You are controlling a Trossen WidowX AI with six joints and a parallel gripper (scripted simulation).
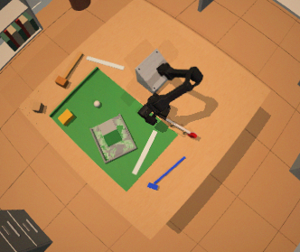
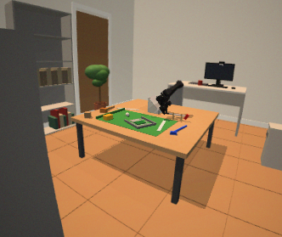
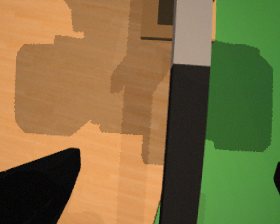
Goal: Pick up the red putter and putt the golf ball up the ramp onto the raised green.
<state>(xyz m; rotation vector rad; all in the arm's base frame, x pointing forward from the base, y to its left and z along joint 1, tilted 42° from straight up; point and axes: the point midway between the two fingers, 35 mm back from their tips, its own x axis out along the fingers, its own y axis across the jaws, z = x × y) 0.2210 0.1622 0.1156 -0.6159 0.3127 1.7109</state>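
Now: the red putter 11 cm to the left of my gripper tip and 3 cm behind it. Also, from my gripper tip: orange block: 44 cm ahead, 43 cm to the right, 3 cm below; white golf ball: 36 cm to the right, 23 cm ahead, 3 cm below; blue putter: 28 cm to the left, 22 cm ahead, 4 cm below.
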